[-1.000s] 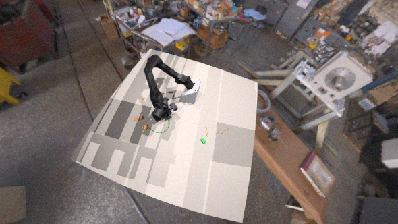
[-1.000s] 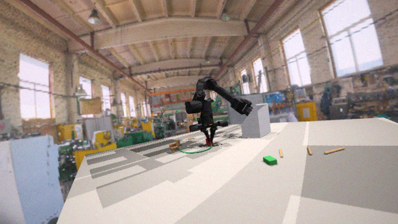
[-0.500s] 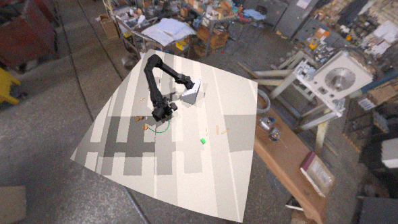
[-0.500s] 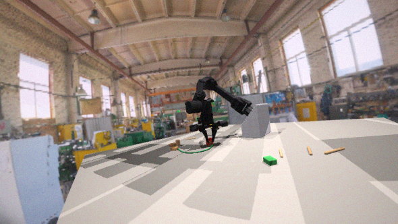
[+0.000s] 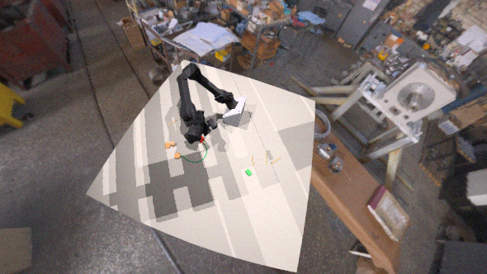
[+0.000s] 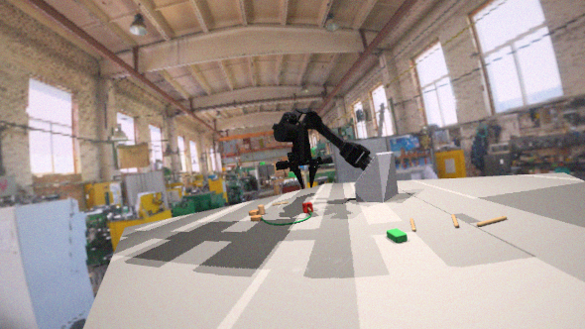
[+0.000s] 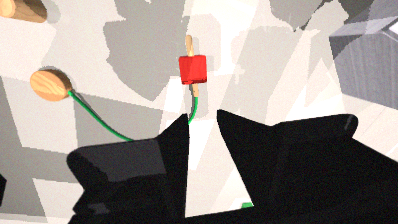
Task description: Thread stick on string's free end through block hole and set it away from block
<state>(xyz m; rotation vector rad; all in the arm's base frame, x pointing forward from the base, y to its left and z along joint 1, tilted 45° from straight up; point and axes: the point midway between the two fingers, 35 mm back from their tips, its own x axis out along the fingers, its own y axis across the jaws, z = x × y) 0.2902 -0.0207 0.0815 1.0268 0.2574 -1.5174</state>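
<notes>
My gripper tip is 1 cm past the small red block, 3 cm to the left of it and 7 cm above it. The rest, counted from my gripper tip: wooden peg: 10 cm ahead, 17 cm to the right, 7 cm below; then small green block: 6 cm ahead, 34 cm to the left, 8 cm below.
</notes>
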